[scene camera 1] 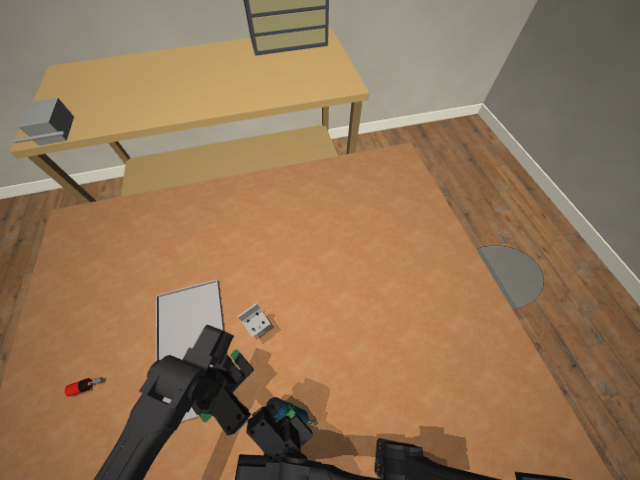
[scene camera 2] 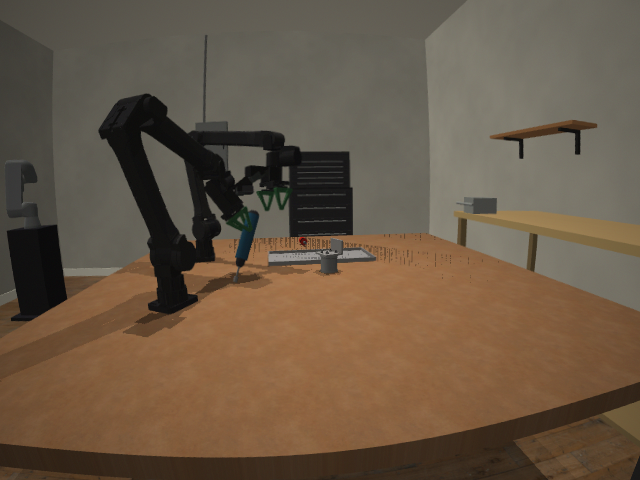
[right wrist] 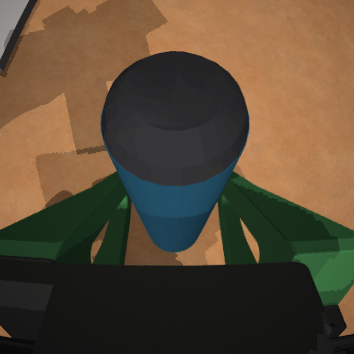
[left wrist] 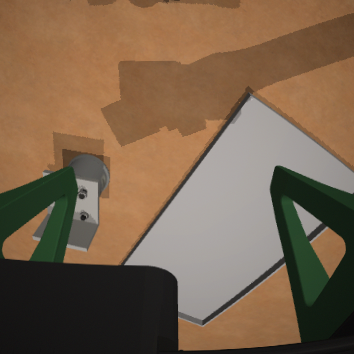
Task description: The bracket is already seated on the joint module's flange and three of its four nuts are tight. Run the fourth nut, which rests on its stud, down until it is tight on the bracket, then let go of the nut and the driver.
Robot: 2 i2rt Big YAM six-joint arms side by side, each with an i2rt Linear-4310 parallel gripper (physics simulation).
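Places are measured from the left arm's base along level axes (x left, y back, z up), in metres.
Pixels of known places: left gripper, fingertip midpoint: [scene camera 2: 274,210] [left wrist: 173,176]; right gripper, fingertip midpoint: [scene camera 1: 284,409] [scene camera 2: 249,231]; left arm's base at its link origin: [scene camera 2: 205,259]; right arm's base at its link origin: [scene camera 1: 397,460] [scene camera 2: 173,305].
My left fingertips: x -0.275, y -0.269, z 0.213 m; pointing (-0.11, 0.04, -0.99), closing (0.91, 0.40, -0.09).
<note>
Ahead of a thing's pixels: the offset from my left fingertips to its top centre.
The pale grey bracket [scene camera 1: 254,322] [scene camera 2: 336,246] [left wrist: 90,200] sits on the grey cylindrical joint module {dx -0.078, dy -0.176, dz -0.139 m} [scene camera 2: 328,265] [left wrist: 93,169], which stands upright on the table. Nuts show on its plate, but which one is loose I cannot tell. In the left wrist view my finger hides part of the bracket. My left gripper [scene camera 1: 220,385] [scene camera 2: 274,205] [left wrist: 173,176] is open and empty, high above the table beside the bracket. My right gripper [scene camera 2: 241,220] [right wrist: 174,177] is shut on the blue driver [scene camera 1: 277,408] [scene camera 2: 247,241] [right wrist: 175,202], holding it tilted, tip down, away from the bracket.
A shallow grey tray {dx +0.148, dy -0.204, dz -0.197 m} [scene camera 1: 157,325] [scene camera 2: 281,262] [left wrist: 190,178] lies beside the module. A red-handled tool {dx +0.470, dy -0.214, dz -0.179 m} [scene camera 1: 77,387] [scene camera 2: 302,240] lies on the table beyond the tray. In scene camera 1 the two grippers are close together near the lower edge.
</note>
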